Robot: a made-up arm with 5 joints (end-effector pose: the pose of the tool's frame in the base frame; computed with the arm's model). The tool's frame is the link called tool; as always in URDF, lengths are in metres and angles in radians.
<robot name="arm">
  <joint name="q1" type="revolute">
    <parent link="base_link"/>
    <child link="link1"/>
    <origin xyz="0.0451 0 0.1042" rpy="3.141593 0 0"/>
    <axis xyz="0 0 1"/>
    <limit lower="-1.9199" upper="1.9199" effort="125" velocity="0.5"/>
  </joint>
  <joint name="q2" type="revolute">
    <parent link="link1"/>
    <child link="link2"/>
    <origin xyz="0.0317 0.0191 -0.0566" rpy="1.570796 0 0"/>
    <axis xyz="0 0 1"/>
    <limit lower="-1.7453" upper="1.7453" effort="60" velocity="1"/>
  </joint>
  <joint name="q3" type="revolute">
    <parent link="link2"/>
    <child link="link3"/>
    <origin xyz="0.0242 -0.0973 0" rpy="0 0 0"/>
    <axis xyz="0 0 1"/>
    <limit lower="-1.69" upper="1.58" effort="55" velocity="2"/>
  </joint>
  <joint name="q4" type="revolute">
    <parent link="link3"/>
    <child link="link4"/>
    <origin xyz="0.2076 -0.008 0" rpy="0 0 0"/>
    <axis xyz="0 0 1"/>
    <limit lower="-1.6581" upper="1.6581" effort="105" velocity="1.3"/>
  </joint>
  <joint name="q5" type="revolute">
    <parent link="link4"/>
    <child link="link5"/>
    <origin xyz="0.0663 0 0.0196" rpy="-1.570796 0 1.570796"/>
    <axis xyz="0 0 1"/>
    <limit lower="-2.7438" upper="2.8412" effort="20" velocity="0.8"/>
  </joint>
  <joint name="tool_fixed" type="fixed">
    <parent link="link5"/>
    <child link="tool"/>
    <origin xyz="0 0 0" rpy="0 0 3.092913"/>
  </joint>
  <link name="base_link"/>
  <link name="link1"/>
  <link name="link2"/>
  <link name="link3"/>
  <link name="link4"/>
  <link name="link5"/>
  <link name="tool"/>
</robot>
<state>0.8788 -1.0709 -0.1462 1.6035 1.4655</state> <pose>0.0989 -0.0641 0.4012 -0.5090 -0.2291 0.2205 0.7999</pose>
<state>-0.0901 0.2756 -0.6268 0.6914 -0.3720</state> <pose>0.3798 0.0307 0.3047 0.1458 -0.5585 -0.1344 0.8055</pose>
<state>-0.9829 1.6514 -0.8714 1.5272 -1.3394</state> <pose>0.1752 0.1962 -0.0606 -0.3335 0.1353 -0.1877 0.9139</pose>
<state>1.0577 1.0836 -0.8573 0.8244 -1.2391</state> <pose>0.2252 -0.3187 0.0886 0.0295 -0.2554 -0.8908 0.3746</pose>
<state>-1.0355 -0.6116 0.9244 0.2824 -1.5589</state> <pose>0.1725 0.2157 0.1609 0.4542 -0.1156 -0.2492 0.8475</pose>
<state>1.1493 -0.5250 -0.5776 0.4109 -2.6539</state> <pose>0.1034 -0.1289 0.4883 -0.6343 0.6455 0.3990 0.1480</pose>
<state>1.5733 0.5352 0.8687 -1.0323 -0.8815</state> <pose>0.0451 -0.2063 0.0047 -0.1783 -0.5354 -0.7839 0.2590</pose>
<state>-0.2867 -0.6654 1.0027 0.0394 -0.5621</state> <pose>0.2856 0.0714 0.1667 0.2439 -0.5065 -0.1334 0.8162</pose>
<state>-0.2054 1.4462 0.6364 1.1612 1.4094</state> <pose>0.0162 -0.0055 -0.0293 0.4053 0.6219 0.4727 0.4749</pose>
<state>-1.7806 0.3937 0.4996 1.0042 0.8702</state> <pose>0.0016 0.2018 0.0218 -0.0750 0.1443 0.9510 0.2629</pose>
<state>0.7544 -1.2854 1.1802 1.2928 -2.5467</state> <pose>0.1734 -0.1199 0.1797 -0.1516 0.1153 0.9764 0.1020</pose>
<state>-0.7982 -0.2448 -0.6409 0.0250 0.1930</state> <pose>0.1843 0.1436 0.4772 0.3011 -0.8880 0.1578 0.3097</pose>
